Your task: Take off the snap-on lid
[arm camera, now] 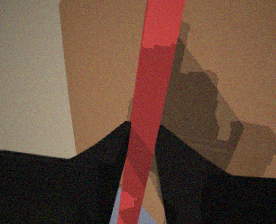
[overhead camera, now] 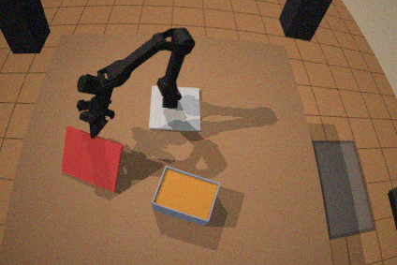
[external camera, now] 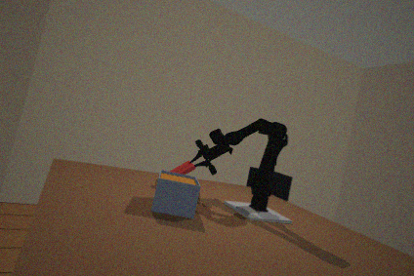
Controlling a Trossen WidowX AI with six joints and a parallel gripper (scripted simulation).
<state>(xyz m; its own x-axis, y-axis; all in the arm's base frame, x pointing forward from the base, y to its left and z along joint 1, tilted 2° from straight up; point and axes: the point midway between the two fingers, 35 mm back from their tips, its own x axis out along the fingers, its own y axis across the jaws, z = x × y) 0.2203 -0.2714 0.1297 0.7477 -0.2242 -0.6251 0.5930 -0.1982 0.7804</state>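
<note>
The lid lies 60 mm ahead of my gripper tip, 20 mm to the right of it and 50 mm below it. Round my gripper tip: storage box (180 mm ahead, 340 mm to the left, 70 mm below).
</note>
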